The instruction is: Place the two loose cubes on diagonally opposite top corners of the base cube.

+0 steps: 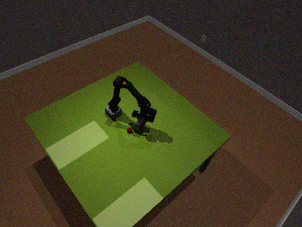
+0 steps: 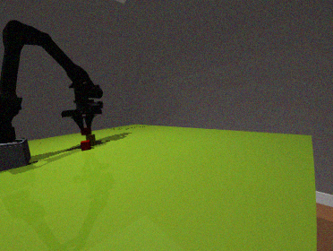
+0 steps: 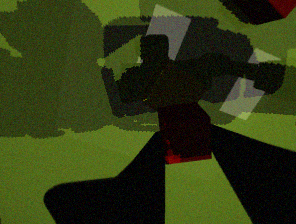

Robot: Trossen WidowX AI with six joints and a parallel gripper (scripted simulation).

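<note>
My gripper tip is now 40 mm above the yellow base cube, 20 mm to the left of it and 10 mm short of it. The rest, counted from my gripper tip: red cube (110 mm to the right, 50 mm below, 50 mm behind).
</note>
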